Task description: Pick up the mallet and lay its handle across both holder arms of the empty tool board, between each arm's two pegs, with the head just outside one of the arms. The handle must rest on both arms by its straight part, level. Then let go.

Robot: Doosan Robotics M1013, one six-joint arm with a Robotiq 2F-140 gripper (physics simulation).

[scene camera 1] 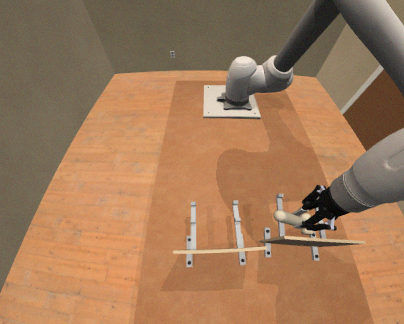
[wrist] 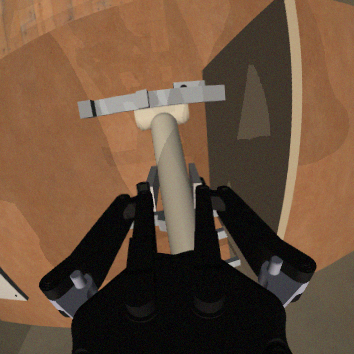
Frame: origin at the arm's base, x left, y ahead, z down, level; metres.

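Seen in the pictures: gripper, fingertip midpoint: [scene camera 1: 296,220] [wrist: 173,173]; arm's base, origin of the base link: [scene camera 1: 236,101].
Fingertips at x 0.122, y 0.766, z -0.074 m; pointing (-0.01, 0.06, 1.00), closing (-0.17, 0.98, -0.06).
Observation:
Offsets run from my fingertips to a thing's top centre. "pt": to the spot under its first point.
The mallet [scene camera 1: 288,218] [wrist: 170,150] has a thick beige handle and a pale head; in the scene view the rounded handle end points left. Its head {dx +0.081, dy +0.007, dz +0.041 m} [wrist: 144,119] shows next to a grey holder arm [wrist: 120,102] at the top of the wrist view. My gripper [scene camera 1: 300,219] [wrist: 173,173] is shut on the handle, one finger pad on each side. It is at the right-hand tool board {pt dx +0.007, dy +0.081, dz -0.090 m} [scene camera 1: 320,242]. The empty tool board [scene camera 1: 215,251] stands to the left, seen nearly edge-on, with two grey holder arms [scene camera 1: 193,225] [scene camera 1: 237,223] reaching back from it.
The right-hand board's left holder arm [scene camera 1: 280,210] is close to the handle. That board [wrist: 292,115] stands upright beside the fingers in the wrist view. The robot's base plate [scene camera 1: 212,107] is at the back. The two boards stand side by side, nearly meeting.

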